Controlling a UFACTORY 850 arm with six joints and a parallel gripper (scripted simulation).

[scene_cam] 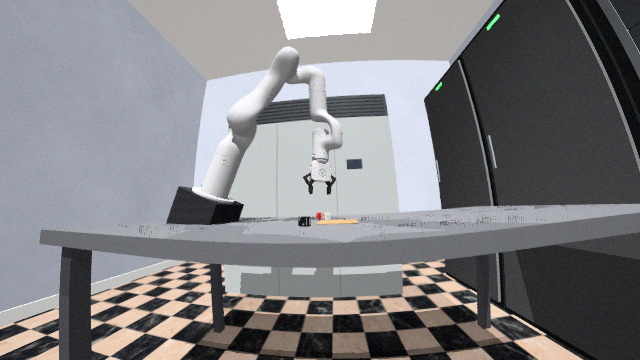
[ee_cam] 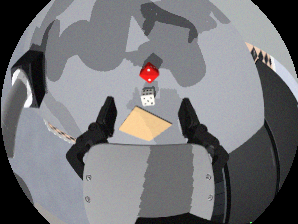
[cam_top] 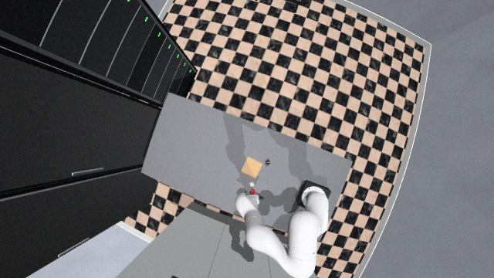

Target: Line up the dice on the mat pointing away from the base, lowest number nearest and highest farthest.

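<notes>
Now: the red die 110 mm below my hand. From my hand the other things lie so: tan mat 70 mm ahead, 190 mm to the right, 130 mm below; black die 40 mm behind, 280 mm to the right, 110 mm below; white die 30 mm ahead, 60 mm to the right, 110 mm below.
</notes>
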